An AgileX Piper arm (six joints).
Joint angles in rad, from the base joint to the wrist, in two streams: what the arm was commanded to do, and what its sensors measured. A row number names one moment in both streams.
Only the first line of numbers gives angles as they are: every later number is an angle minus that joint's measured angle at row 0.
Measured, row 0:
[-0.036 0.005 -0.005 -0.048 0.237 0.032]
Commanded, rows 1 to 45:
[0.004 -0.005 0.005 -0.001 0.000 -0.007]
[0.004 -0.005 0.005 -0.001 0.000 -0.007]
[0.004 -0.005 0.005 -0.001 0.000 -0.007]
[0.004 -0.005 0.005 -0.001 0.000 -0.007]
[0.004 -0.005 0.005 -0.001 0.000 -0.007]
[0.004 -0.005 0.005 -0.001 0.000 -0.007]
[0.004 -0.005 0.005 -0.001 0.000 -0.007]
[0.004 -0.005 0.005 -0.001 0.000 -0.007]
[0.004 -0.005 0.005 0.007 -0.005 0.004]
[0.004 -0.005 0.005 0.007 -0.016 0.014]
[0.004 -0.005 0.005 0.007 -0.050 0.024]
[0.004 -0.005 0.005 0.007 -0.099 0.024]
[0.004 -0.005 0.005 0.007 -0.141 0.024]
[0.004 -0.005 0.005 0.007 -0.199 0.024]
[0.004 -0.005 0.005 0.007 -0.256 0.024]
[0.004 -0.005 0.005 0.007 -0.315 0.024]
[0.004 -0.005 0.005 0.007 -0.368 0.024]
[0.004 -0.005 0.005 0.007 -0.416 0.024]
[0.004 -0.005 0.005 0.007 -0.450 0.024]
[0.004 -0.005 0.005 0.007 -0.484 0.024]
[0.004 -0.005 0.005 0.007 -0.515 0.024]
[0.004 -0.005 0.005 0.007 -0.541 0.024]
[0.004 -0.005 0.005 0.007 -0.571 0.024]
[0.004 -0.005 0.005 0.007 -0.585 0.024]
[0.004 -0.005 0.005 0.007 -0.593 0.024]
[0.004 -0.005 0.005 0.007 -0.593 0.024]
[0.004 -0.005 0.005 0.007 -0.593 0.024]
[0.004 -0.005 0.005 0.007 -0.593 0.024]
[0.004 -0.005 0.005 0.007 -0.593 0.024]
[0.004 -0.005 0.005 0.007 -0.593 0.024]
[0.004 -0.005 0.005 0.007 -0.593 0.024]
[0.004 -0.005 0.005 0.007 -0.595 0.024]
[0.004 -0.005 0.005 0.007 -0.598 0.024]
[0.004 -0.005 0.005 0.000 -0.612 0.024]
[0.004 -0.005 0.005 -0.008 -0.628 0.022]
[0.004 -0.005 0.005 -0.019 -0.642 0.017]
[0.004 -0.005 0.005 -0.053 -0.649 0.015]
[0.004 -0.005 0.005 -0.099 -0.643 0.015]
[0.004 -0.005 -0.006 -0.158 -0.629 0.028]
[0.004 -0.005 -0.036 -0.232 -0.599 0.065]
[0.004 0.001 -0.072 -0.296 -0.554 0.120]
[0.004 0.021 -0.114 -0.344 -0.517 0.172]
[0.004 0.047 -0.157 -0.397 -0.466 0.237]
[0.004 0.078 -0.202 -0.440 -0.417 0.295]
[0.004 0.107 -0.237 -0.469 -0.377 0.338]
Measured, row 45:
[0.000 0.027 -0.104 -0.304 -0.513 0.162]
